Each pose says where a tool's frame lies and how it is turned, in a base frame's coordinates. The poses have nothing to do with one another.
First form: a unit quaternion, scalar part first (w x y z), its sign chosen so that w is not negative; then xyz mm.
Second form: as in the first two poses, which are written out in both.
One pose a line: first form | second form
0.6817 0.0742 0.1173 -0.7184 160 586 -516 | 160 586 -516 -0.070 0.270 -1.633
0.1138 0.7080 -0.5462 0.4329 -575 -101 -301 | -575 -101 -301 -2.662 -0.829 -1.529
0.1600 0.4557 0.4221 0.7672 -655 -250 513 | -655 -250 513 1.291 -0.599 2.273
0.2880 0.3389 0.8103 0.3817 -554 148 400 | -554 148 400 2.159 0.210 2.237
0.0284 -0.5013 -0.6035 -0.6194 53 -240 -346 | 53 -240 -346 1.882 -0.715 2.287
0.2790 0.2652 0.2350 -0.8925 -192 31 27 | -192 31 27 -0.348 0.649 -2.654
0.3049 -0.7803 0.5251 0.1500 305 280 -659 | 305 280 -659 -2.749 0.587 -1.065
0.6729 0.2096 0.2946 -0.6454 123 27 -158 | 123 27 -158 -0.132 0.730 -1.580
